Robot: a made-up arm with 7 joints.
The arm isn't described. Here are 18 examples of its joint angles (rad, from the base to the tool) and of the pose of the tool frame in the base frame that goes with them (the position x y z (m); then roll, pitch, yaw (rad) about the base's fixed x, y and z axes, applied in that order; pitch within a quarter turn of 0, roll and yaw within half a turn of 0).
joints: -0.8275 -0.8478 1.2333 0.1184 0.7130 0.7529 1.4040
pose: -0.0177 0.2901 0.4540 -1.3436 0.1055 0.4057
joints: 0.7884 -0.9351 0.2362 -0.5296 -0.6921 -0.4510 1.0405
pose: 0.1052 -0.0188 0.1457 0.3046 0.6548 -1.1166
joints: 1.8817 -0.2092 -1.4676 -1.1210 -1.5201 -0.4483 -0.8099
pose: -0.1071 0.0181 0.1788 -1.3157 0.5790 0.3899
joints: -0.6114 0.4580 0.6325 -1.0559 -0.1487 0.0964 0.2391
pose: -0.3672 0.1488 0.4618 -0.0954 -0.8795 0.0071
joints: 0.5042 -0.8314 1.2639 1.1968 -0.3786 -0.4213 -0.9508
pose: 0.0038 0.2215 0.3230 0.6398 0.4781 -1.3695
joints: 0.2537 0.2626 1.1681 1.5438 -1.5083 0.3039 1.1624
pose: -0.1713 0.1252 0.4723 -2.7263 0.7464 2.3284
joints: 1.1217 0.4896 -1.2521 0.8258 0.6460 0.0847 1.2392
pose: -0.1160 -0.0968 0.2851 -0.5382 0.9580 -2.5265
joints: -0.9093 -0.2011 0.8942 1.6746 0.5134 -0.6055 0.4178
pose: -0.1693 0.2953 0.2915 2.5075 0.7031 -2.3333
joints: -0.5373 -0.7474 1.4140 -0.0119 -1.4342 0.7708 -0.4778
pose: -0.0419 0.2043 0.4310 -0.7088 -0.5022 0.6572
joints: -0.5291 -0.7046 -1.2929 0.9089 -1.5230 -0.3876 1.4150
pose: -0.1374 0.0040 0.2427 1.7830 -0.1856 2.7974
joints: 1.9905 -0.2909 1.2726 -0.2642 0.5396 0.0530 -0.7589
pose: 0.2910 0.0794 0.1351 -2.3354 0.4626 -1.8807
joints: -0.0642 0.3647 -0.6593 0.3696 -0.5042 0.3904 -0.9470
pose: -0.2617 -0.0151 0.3876 1.9619 0.8071 -0.2568
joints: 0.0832 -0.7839 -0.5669 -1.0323 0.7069 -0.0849 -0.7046
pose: 0.1051 -0.1123 0.3129 -2.3287 0.6570 -2.8119
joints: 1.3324 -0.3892 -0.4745 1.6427 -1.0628 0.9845 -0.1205
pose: 0.0706 -0.0199 0.2700 -0.9078 -0.2958 -1.3041
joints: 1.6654 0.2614 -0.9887 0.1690 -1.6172 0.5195 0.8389
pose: -0.0835 -0.0822 0.1319 0.6806 -0.3406 -2.2796
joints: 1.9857 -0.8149 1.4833 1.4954 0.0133 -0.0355 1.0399
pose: 0.0970 0.0903 0.1822 0.0988 -0.2026 -0.3617
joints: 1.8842 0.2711 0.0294 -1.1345 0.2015 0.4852 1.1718
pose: 0.1266 -0.1397 0.0020 1.9221 0.3845 0.2558
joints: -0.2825 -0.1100 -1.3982 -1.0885 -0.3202 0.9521 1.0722
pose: 0.0445 -0.0428 0.2658 2.9745 -0.7080 -1.3652
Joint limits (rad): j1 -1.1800..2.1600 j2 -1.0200..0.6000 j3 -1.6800..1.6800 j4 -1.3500..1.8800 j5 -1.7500..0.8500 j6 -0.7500..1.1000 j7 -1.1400..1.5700
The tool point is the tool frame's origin. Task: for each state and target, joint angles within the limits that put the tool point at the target. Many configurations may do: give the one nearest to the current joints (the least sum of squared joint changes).
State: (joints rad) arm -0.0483 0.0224 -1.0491 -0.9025 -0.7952 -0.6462 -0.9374
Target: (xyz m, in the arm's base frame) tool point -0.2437 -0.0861 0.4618
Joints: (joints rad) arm -0.2100 0.4141 -0.4792 -0.8743 -0.4970 -0.7500 -1.0928
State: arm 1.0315 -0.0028 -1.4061 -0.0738 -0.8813 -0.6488 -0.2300
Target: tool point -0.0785 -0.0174 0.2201
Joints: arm 1.1966 -0.1717 -1.5931 -0.4104 -0.8653 -0.5011 -0.1023
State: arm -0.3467 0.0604 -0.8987 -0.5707 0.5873 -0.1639 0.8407
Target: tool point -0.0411 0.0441 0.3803
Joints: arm -0.6786 0.4090 -1.6127 -1.3304 0.5195 0.3045 1.2497
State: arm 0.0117 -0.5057 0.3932 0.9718 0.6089 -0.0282 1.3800
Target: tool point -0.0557 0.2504 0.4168
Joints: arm -0.4231 -0.8611 1.2311 0.7782 0.8500 -0.0705 1.3674
